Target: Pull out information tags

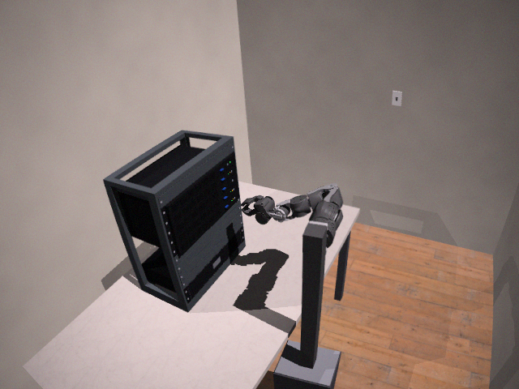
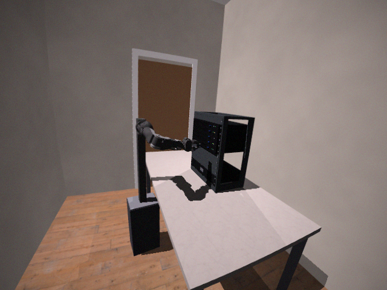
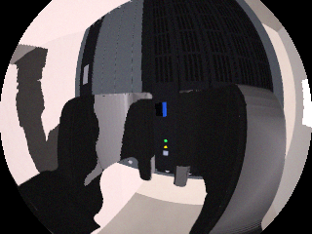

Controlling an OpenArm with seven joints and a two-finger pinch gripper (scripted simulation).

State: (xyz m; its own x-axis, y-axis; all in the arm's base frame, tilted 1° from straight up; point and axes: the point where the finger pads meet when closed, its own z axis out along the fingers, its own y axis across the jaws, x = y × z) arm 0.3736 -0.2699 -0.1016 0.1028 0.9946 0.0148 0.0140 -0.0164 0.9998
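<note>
The white information tag lies 130 mm ahead of my hand and 30 mm below it.
</note>
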